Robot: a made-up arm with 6 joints.
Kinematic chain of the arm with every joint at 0, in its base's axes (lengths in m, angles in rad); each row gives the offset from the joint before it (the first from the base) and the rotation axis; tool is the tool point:
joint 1: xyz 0 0 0.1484 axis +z
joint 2: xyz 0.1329 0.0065 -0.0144 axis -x
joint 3: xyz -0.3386 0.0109 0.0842 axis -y
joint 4: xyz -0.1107 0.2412 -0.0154 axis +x
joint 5: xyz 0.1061 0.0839 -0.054 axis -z
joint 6: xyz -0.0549 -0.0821 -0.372 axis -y
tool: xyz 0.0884 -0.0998 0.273
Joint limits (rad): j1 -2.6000..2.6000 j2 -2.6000..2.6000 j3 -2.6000..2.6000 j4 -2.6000..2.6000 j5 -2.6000..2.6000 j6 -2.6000..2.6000
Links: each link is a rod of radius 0.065 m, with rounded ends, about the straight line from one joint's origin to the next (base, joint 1, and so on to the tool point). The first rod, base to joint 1, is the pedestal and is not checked.
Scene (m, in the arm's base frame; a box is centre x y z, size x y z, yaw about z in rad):
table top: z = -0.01
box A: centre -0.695 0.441 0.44 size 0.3 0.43 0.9 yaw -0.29
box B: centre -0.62 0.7 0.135 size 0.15 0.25 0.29 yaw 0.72
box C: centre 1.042 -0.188 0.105 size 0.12 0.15 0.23 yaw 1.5
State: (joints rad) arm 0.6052 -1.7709 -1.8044 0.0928 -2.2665 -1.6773
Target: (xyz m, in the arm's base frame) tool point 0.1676 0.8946 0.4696
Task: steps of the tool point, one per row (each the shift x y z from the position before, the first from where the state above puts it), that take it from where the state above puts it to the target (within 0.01 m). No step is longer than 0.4 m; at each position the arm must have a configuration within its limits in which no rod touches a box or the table.
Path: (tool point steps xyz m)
1: -0.1064 0.1675 0.1193
2: -0.0202 0.1824 0.1055
3: 0.0634 0.1506 0.0833
4: 0.0053 0.3852 -0.0156
5: 0.1391 0.3444 -0.1098
6: 0.2319 0.2394 -0.1953
7: 0.2581 0.0979 -0.2586

